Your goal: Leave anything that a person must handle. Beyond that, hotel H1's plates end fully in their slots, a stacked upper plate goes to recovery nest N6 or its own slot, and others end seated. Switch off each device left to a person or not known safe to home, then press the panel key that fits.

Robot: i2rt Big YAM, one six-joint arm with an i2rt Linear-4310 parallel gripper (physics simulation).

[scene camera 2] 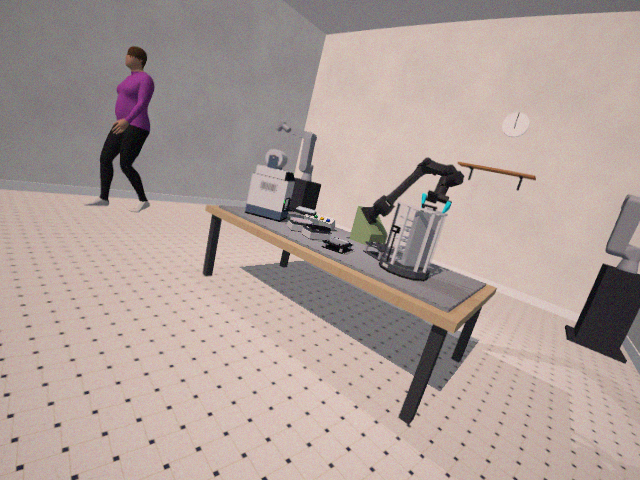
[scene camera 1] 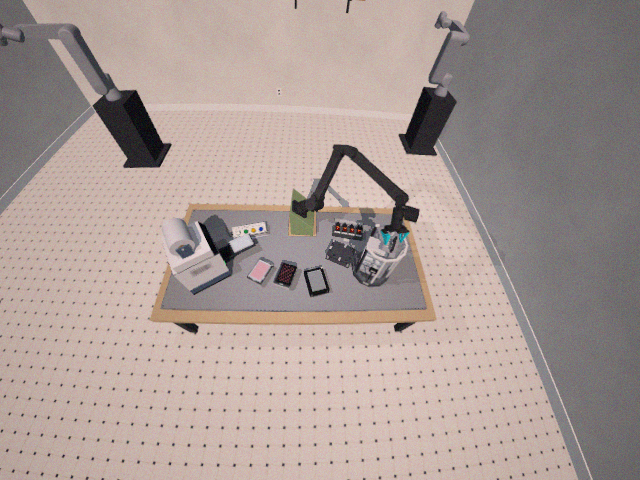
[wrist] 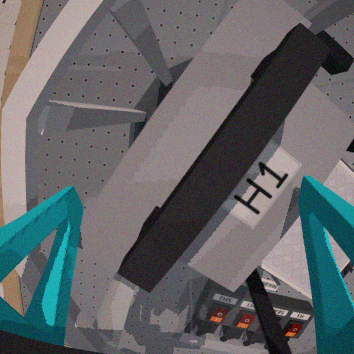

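Where they show: gripper, fingertip midpoint: (scene camera 2: 430,213) (scene camera 1: 393,243) (wrist: 185,192); arm's base at its link origin: (scene camera 2: 368,215) (scene camera 1: 299,209).
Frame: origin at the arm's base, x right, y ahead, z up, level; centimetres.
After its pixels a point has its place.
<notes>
Hotel H1 (scene camera 1: 379,264) {x -43.1, y 45.7, z 10.0 cm} (scene camera 2: 417,240) {x -52.9, y 44.7, z 1.1 cm} is a clear-walled carousel at the table's right, with a black top handle (wrist: 225,160) {x -50.9, y 36.9, z 17.8 cm} and an "H1" label (wrist: 266,187) {x -48.4, y 35.6, z 14.1 cm}. My gripper (scene camera 1: 394,238) {x -51.6, y 34.9, z 14.1 cm} (scene camera 2: 435,204) {x -51.6, y 34.9, z 14.1 cm} (wrist: 185,192) {x -51.6, y 34.9, z 14.1 cm} is open and empty above the hotel top, its fingers either side of the handle. A pale plate (wrist: 305,255) {x -43.2, y 30.8, z 9.8 cm} shows partly beside the hotel in the wrist view. The switch box (scene camera 1: 348,229) {x -33.0, y 6.7, z -12.4 cm} has several red-orange rockers; one (wrist: 219,314) shows near the wrist view's bottom. The key panel (scene camera 1: 250,229) {x 31.0, y 8.9, z -10.2 cm} (scene camera 2: 322,221) {x 28.3, y 10.6, z -12.5 cm} has coloured keys. Slot contents and nest labels are too small to read.
A white device with a roll (scene camera 1: 199,260) {x 50.4, y 44.1, z 11.7 cm} (scene camera 2: 268,193) {x 51.3, y 44.8, z -0.9 cm} stands at the left. A pink-topped plate (scene camera 1: 260,270) {x 22.9, y 38.8, z -10.7 cm}, a dark red one (scene camera 1: 285,273) {x 7.8, y 41.0, z -10.3 cm} and a black-framed nest (scene camera 1: 316,281) {x -10.8, y 45.0, z -13.2 cm} lie in front. A dark fixture (scene camera 1: 341,253) {x -27.5, y 26.5, z -11.5 cm} adjoins the hotel. A person (scene camera 2: 135,98) stands beyond the table.
</notes>
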